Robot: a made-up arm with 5 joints. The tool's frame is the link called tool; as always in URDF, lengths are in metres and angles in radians. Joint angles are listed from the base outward. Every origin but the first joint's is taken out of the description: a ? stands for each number. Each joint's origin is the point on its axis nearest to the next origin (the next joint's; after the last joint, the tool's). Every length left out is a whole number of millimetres.
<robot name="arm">
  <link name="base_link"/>
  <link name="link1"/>
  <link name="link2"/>
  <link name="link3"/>
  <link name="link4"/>
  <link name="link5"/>
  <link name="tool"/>
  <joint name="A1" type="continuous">
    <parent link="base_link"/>
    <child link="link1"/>
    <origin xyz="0 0 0.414"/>
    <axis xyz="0 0 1"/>
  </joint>
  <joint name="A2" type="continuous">
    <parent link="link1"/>
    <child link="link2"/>
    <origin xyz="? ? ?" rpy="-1.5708 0 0"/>
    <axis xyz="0 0 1"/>
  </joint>
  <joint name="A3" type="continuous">
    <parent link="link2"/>
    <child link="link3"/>
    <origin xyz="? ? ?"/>
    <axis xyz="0 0 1"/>
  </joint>
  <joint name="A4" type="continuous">
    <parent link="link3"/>
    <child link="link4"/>
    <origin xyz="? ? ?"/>
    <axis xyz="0 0 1"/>
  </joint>
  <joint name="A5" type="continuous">
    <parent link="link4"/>
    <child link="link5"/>
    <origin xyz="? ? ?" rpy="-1.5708 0 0"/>
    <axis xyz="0 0 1"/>
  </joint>
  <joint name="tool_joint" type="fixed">
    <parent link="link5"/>
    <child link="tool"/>
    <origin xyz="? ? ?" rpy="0 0 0"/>
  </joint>
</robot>
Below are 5 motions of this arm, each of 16 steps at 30 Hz.
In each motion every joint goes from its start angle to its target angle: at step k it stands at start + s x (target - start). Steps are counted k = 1, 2, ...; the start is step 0. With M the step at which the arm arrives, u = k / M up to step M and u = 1 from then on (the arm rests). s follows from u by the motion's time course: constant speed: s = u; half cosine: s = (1 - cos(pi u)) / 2; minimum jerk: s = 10 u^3 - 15 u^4 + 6 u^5.
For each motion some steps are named. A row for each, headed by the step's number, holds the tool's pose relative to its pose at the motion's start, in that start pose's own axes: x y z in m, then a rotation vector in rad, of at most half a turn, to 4 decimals.
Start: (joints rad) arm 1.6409 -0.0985 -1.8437 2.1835 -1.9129
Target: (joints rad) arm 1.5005 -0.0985 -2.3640 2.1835 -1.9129
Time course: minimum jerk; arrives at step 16
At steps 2, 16:
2: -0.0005 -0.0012 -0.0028 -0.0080 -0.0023 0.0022
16: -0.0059 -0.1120 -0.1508 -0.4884 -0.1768 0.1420

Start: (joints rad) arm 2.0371 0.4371 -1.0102 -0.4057 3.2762
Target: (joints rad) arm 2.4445 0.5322 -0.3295 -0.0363 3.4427
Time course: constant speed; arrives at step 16
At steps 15, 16:
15: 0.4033 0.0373 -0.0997 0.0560 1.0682 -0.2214
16: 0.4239 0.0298 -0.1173 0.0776 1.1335 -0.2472

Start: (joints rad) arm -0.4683 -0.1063 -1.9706 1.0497 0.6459
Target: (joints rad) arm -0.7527 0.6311 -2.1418 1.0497 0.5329
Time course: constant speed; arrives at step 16
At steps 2, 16:
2: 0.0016 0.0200 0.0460 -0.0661 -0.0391 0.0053
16: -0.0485 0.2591 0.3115 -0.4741 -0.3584 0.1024

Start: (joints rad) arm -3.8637 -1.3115 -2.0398 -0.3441 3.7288
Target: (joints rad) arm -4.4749 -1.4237 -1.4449 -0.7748 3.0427
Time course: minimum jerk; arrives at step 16
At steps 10, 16:
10: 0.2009 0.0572 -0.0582 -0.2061 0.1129 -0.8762
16: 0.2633 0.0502 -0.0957 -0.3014 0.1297 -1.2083

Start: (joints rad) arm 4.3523 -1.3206 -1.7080 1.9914 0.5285
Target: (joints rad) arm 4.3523 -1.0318 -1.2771 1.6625 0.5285
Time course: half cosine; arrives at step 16
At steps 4, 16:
4: 0.0172 -0.0101 0.0349 -0.0289 -0.0494 0.0000
16: 0.0533 -0.0311 0.2622 -0.1971 -0.3375 0.0000

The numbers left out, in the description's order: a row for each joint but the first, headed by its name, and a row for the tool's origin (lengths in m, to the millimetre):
A2: 0 0 0
A3: 0.036 -0.19 0
A4: 0.075 0.33 0
A5: 0.108 0.138 0
tool: 0 0 0

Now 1 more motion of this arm.
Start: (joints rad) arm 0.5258 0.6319 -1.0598 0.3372 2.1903
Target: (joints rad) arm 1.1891 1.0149 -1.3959 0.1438 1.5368
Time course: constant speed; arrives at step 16
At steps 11, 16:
11: -0.1668 0.1450 0.0333 0.0684 -0.0998 -0.9004
16: -0.2156 0.2386 0.0467 0.1096 -0.1525 -1.3066

